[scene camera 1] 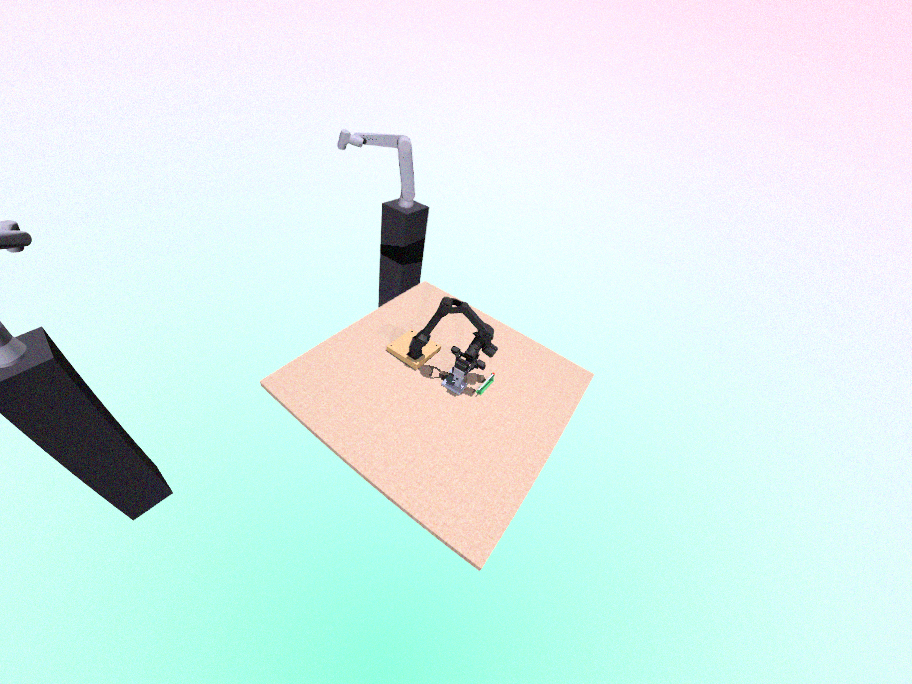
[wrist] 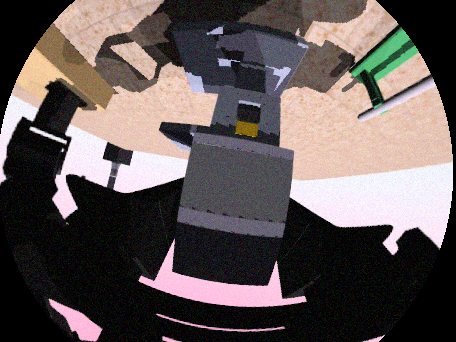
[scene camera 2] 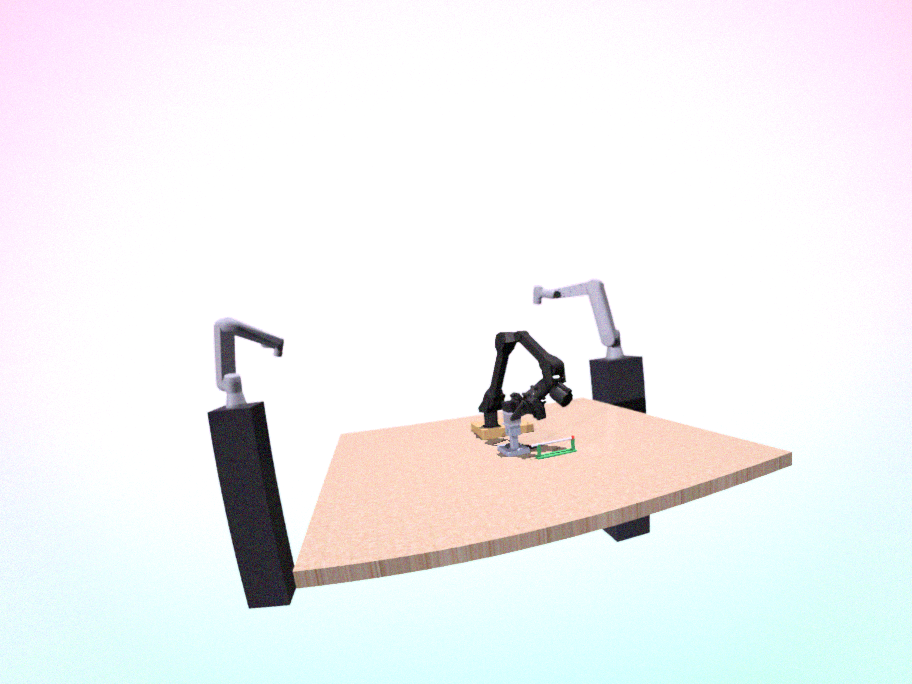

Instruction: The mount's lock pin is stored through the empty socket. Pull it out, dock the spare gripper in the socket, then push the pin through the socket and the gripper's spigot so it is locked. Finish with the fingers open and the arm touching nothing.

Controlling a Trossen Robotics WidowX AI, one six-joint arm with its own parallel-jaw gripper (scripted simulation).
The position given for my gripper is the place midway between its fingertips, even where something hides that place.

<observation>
In view: my gripper [scene camera 2: 507, 418], a spare gripper [wrist: 235, 199] and a mount [wrist: 248, 66].
My gripper also shows in the wrist view [wrist: 233, 185].
</observation>
